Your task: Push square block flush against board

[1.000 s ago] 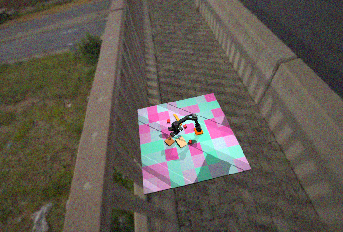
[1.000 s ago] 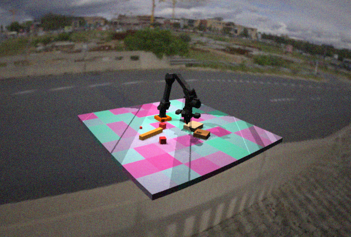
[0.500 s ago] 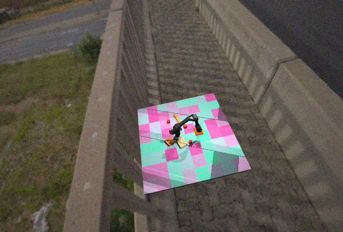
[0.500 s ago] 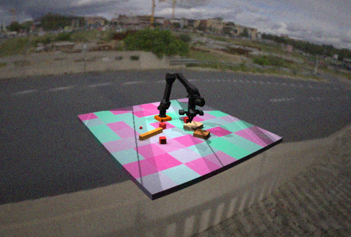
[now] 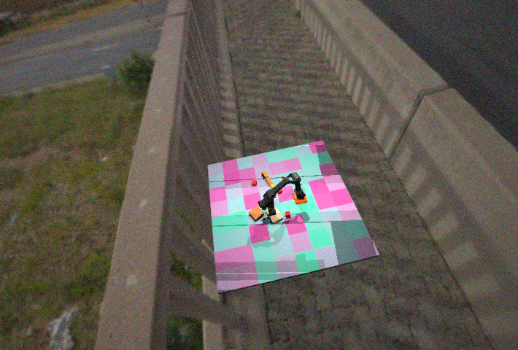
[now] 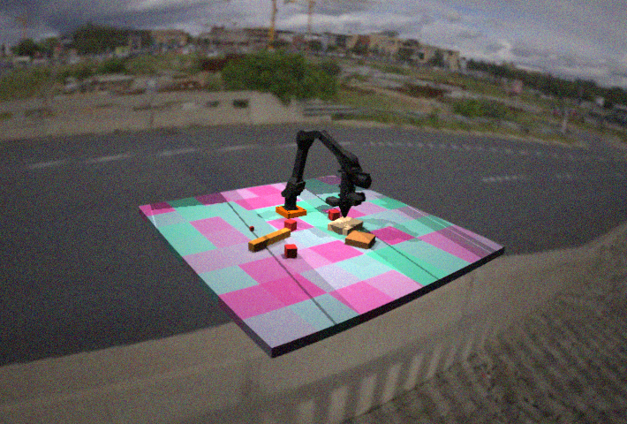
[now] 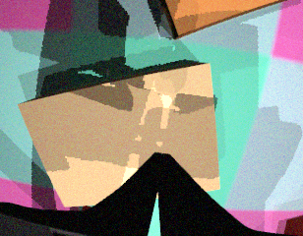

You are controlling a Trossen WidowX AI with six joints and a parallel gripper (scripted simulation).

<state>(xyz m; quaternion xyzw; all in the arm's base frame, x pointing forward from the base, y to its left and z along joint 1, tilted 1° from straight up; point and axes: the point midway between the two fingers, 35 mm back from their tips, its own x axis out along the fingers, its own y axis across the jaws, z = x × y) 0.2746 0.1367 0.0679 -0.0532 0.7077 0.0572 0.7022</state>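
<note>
Now: gripper tip 50 mm above the board, 20 mm to the right of it and 20 mm past it. Round my gripper tip: orange bar: 360 mm to the right, 50 mm below, 20 mm ahead; square block: 140 mm ahead, 50 mm below.
</note>
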